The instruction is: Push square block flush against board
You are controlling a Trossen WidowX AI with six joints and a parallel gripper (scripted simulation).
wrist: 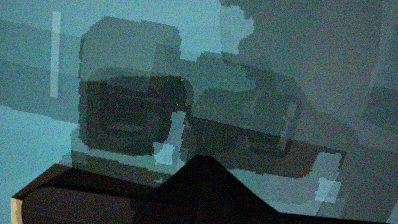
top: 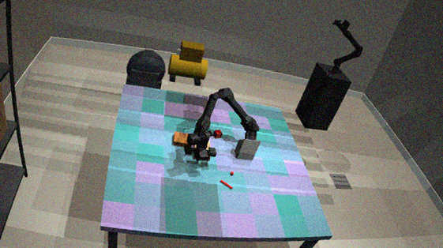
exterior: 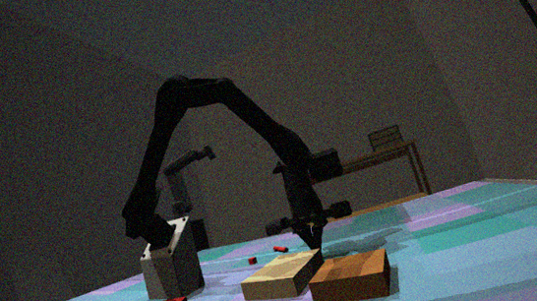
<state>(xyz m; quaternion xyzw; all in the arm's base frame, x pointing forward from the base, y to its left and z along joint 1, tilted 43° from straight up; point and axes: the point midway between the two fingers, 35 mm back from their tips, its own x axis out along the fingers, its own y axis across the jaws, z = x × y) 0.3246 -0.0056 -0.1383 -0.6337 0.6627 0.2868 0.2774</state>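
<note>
My gripper tip is 4 cm past the board, 10 cm to the left of it and 1 cm below it. Also, from my gripper tip: square block 8 cm ahead, 18 cm to the right, 1 cm above; red stick 15 cm behind, 18 cm to the left.
</note>
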